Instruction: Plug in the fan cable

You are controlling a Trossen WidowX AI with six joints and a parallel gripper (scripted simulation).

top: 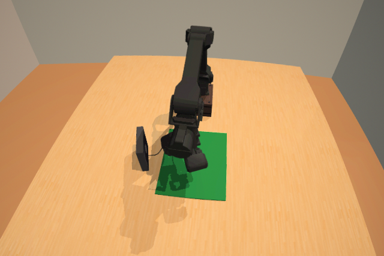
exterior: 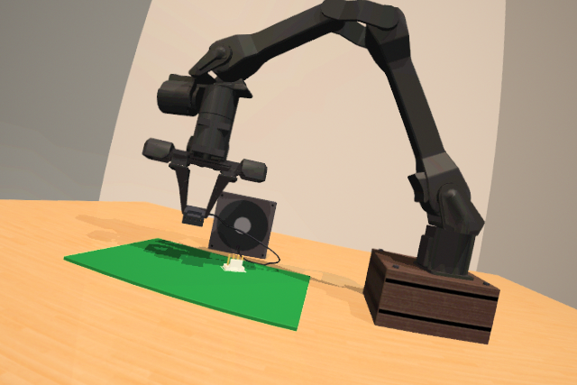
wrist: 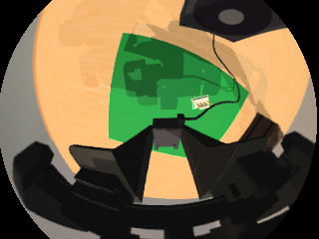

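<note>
Right now the green board is 90 mm below my gripper tip, 40 mm behind it and 10 mm to the left of it. Also, from my gripper tip: dark plug: 10 mm to the left; black fan: 160 mm to the right, 60 mm behind, 20 mm below.
</note>
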